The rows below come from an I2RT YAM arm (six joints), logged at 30 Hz.
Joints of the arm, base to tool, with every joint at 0 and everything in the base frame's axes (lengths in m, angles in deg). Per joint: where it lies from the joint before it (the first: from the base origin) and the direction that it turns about. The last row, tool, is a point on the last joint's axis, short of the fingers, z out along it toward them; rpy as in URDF.
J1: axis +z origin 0 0 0.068
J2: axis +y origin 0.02 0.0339 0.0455
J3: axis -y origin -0.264 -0.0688 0
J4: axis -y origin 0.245 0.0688 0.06
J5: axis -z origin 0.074 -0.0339 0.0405
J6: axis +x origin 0.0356 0 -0.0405
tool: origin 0 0 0 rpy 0 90 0
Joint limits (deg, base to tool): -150..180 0..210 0..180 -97..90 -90..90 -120..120
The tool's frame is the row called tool.
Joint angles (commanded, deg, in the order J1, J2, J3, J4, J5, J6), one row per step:
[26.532, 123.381, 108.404, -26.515, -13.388, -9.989]
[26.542, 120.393, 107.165, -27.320, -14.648, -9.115]
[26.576, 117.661, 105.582, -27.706, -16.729, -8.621]
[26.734, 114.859, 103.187, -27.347, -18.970, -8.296]
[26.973, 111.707, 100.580, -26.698, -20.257, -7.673]
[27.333, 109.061, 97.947, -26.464, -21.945, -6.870]
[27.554, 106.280, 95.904, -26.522, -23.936, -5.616]
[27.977, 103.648, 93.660, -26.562, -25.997, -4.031]
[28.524, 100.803, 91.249, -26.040, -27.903, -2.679]
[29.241, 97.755, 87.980, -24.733, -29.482, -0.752]
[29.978, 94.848, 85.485, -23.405, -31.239, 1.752]
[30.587, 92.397, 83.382, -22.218, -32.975, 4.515]
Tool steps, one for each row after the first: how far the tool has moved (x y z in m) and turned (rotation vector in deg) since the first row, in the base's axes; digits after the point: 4 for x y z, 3 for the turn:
[-0.0099, -0.0040, 0.0164, 1.639, 0.000, 0.404]
[-0.0199, -0.0073, 0.0289, 3.447, 0.212, 1.719]
[-0.0310, -0.0099, 0.0378, 5.230, 0.387, 3.411]
[-0.0432, -0.0131, 0.0479, 6.786, 0.071, 4.313]
[-0.0552, -0.0150, 0.0528, 8.242, 0.869, 5.504]
[-0.0672, -0.0180, 0.0612, 10.245, 1.662, 6.569]
[-0.0798, -0.0198, 0.0669, 12.268, 3.049, 7.688]
[-0.0931, -0.0213, 0.0733, 14.287, 3.751, 9.045]
[-0.1076, -0.0226, 0.0765, 16.412, 4.679, 10.033]
[-0.1212, -0.0235, 0.0827, 19.097, 5.546, 11.010]
[-0.1329, -0.0246, 0.0877, 21.732, 6.842, 11.745]

